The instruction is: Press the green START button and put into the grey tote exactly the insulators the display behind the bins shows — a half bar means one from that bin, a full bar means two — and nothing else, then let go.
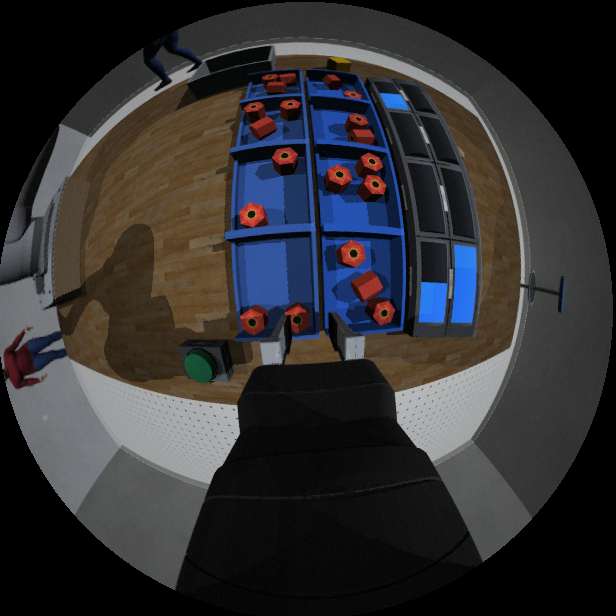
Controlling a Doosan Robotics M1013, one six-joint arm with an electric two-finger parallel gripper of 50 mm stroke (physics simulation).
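Observation:
My gripper [313,344] is open and empty, high above the near end of the blue bins [314,201]. The bins form two columns, each with several compartments holding red hexagonal insulators. The nearest left compartment holds two [253,320], the nearest right one three [366,285]. The dark display [439,201] lies right of the bins. Its nearest row shows a half bar [432,301] and a full bar [464,284]; the farthest row has one lit patch [394,101]. The green START button [199,364] sits left of my fingers. The grey tote [232,68] is at the far left.
A small yellow block [339,63] sits beyond the bins. The table's white perforated front edge [172,425] runs below the button. Two human figures stand off the table, at left [22,359] and far back [166,54]. A wall fixture [545,287] is at right.

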